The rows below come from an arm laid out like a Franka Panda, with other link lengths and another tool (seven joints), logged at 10 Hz.
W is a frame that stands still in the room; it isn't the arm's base.
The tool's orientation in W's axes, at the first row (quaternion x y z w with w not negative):
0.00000, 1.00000, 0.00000, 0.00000
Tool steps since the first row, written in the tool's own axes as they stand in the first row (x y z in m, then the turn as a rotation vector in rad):
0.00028, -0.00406, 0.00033, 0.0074, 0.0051, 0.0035
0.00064, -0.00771, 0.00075, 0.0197, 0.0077, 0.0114
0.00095, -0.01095, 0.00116, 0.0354, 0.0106, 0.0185
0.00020, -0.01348, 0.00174, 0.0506, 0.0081, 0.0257
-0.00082, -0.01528, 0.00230, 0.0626, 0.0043, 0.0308
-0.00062, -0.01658, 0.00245, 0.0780, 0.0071, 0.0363
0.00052, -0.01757, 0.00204, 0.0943, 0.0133, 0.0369
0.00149, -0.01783, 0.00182, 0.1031, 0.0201, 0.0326
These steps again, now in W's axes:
-0.00028, -0.00406, -0.00033, -0.0074, 0.0051, -0.0035
-0.00064, -0.00771, -0.00075, -0.0197, 0.0077, -0.0114
-0.00095, -0.01095, -0.00116, -0.0354, 0.0106, -0.0185
-0.00020, -0.01348, -0.00174, -0.0506, 0.0081, -0.0257
0.00082, -0.01528, -0.00230, -0.0626, 0.0043, -0.0308
0.00062, -0.01658, -0.00245, -0.0780, 0.0071, -0.0363
-0.00052, -0.01757, -0.00204, -0.0943, 0.0133, -0.0369
-0.00149, -0.01783, -0.00182, -0.1031, 0.0201, -0.0326

